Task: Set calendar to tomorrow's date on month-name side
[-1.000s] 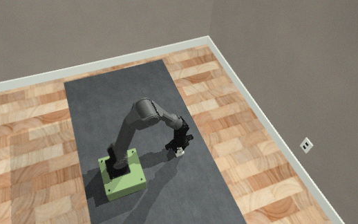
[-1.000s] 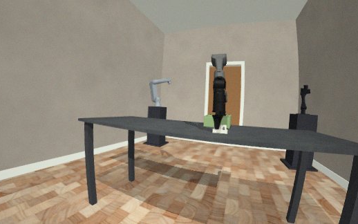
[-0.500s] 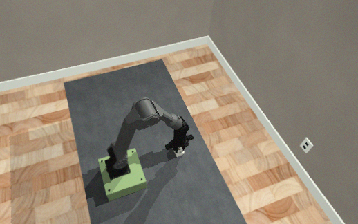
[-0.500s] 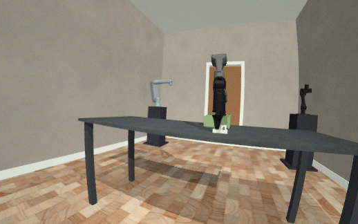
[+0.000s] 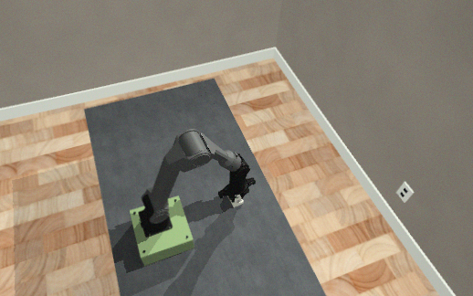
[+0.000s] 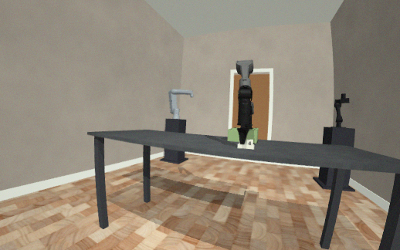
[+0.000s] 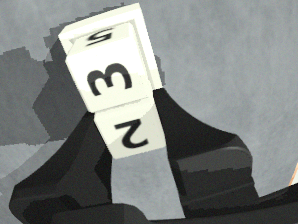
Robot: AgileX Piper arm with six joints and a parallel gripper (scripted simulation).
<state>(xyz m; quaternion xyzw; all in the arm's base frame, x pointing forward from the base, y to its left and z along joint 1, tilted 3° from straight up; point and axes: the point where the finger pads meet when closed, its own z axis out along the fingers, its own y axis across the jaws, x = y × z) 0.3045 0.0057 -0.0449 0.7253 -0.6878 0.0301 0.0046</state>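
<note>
The calendar tray is 2 cm to the left of my hand and 2 cm below it. Round my hand: white digit cube (right at my hand).
</note>
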